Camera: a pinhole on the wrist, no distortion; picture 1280 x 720 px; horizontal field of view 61.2 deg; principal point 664.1 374.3 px. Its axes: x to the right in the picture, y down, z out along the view. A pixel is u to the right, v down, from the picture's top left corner.
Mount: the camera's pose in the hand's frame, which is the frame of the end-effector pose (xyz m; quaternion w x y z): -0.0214 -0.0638 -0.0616 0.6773 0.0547 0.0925 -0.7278
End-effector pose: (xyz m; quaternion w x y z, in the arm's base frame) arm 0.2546 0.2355 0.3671 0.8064 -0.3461 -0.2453 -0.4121
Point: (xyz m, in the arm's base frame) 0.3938 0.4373 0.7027
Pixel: outside the picture
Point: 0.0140 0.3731 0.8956
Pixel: 920.0 685.8
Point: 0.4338 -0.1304 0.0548
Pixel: behind the camera
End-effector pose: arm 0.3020 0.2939 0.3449 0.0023 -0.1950 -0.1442 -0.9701
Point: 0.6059 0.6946 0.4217
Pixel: outside the picture
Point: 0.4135 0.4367 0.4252
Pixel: 675.1 106.1
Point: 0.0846 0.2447 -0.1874
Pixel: behind the camera
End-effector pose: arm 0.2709 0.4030 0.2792 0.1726 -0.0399 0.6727 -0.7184
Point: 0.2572 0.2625 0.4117
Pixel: 746.8 601.5
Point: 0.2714 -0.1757 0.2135
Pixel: 123.6 676.7
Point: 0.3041 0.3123 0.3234
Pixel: 213.8 360.9
